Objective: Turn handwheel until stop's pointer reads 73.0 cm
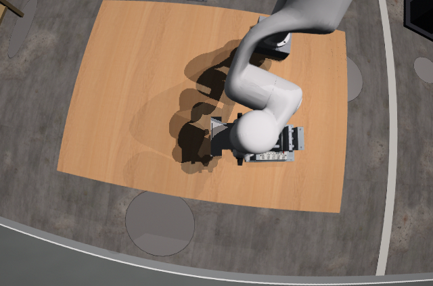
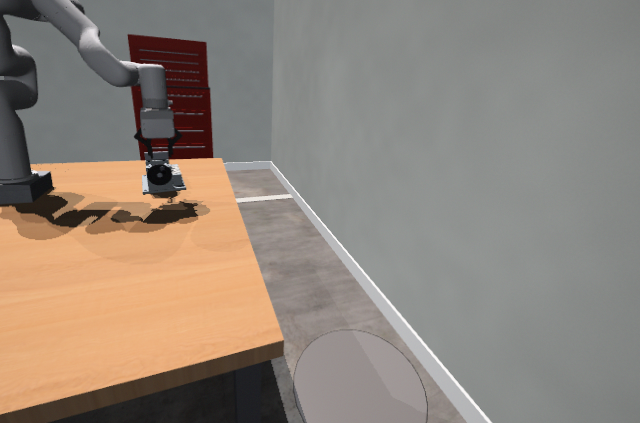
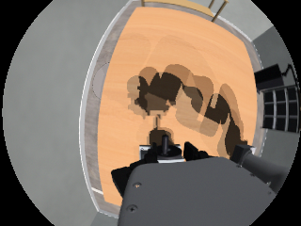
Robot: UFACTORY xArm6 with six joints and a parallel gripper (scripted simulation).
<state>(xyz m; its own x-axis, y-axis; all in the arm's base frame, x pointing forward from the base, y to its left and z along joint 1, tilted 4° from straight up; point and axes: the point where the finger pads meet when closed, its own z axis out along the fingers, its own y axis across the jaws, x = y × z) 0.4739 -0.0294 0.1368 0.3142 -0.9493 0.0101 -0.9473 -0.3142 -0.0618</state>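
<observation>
My gripper is now 1 cm past the black handwheel, 2 cm to the right of it and 8 cm above it. From my hand the other things lie so: stop: 6 cm behind, 18 cm to the left, 8 cm below.
</observation>
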